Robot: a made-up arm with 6 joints.
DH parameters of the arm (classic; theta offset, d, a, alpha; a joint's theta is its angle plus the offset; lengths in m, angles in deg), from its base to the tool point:
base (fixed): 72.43 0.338 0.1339 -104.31
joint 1: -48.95 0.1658 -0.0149 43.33
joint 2: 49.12 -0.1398 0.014 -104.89
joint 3: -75.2 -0.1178 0.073 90
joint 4: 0 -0.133 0.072 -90
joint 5: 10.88 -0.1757 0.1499 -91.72
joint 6: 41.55 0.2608 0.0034 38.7
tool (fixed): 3.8 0.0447 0 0
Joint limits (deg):
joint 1: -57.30..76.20
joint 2: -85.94..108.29
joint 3: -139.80..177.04
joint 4: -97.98..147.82
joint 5: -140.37..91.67
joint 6: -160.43..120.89
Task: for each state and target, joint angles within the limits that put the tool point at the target. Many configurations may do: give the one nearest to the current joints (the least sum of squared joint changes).
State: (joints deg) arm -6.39 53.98 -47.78 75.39 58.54 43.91
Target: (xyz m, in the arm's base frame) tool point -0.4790 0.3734 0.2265
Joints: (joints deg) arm 6.73 78.04 -38.27 87.78 82.53 33.36
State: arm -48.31 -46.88 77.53 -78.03 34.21 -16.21
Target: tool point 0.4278 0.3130 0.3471
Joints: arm -52.43 -50.30 78.55 -84.45 51.09 -17.61
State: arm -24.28 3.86 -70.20 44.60 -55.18 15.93
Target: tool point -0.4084 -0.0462 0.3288
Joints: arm 5.90 12.10 -34.20 35.81 -87.58 9.96
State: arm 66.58 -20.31 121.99 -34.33 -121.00 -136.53
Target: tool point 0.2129 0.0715 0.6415
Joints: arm 41.61 -68.62 143.99 -36.69 -135.29 -133.43
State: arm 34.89 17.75 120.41 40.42 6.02 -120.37
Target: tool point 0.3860 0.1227 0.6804
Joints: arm -10.51 30.92 151.54 9.51 1.37 -129.52
